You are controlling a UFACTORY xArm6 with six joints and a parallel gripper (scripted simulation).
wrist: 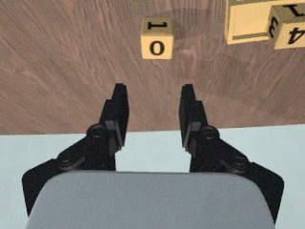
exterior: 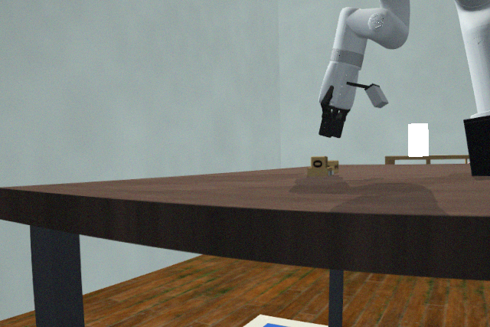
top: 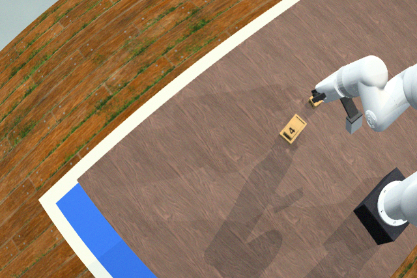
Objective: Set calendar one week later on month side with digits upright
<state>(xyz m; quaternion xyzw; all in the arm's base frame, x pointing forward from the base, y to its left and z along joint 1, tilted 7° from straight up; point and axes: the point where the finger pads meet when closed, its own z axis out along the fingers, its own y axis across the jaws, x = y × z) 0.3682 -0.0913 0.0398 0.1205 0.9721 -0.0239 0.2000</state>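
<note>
Now: hand 9 cm above the wooden cube. Round my hand: tray (11 cm to the left, 10 cm below).
</note>
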